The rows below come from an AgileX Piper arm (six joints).
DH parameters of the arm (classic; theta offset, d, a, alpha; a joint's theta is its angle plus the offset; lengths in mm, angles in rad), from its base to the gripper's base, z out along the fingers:
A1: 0 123 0 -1.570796
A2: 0.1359 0 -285 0
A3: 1.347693 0 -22 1.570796
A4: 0 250.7 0 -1.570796
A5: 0 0 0 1.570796
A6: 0 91 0 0
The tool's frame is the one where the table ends.
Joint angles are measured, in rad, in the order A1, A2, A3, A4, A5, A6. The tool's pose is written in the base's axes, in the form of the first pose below.
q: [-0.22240, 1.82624, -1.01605, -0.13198, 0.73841, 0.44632]
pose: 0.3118 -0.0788 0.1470 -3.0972 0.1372 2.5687
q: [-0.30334, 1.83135, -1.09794, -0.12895, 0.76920, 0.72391]
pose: 0.3200 -0.1087 0.1630 3.1188 0.1814 2.1980
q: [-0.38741, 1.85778, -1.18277, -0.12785, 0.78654, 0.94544]
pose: 0.3264 -0.1420 0.1734 3.0473 0.1988 1.8808
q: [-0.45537, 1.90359, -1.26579, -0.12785, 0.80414, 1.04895]
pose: 0.3319 -0.1719 0.1764 3.0111 0.2000 1.7029
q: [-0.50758, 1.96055, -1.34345, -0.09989, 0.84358, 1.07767]
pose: 0.3362 -0.1947 0.1729 3.0099 0.1680 1.6043
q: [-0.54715, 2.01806, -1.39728, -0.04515, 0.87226, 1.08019]
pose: 0.3391 -0.2102 0.1626 3.0144 0.1116 1.5333
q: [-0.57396, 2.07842, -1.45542, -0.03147, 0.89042, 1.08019]
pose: 0.3439 -0.2250 0.1519 3.0268 0.0917 1.5002
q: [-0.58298, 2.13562, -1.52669, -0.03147, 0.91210, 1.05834]
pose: 0.3531 -0.2356 0.1449 3.0356 0.0907 1.5130
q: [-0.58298, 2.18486, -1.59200, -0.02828, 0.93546, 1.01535]
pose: 0.3629 -0.2418 0.1391 3.0444 0.0892 1.5542
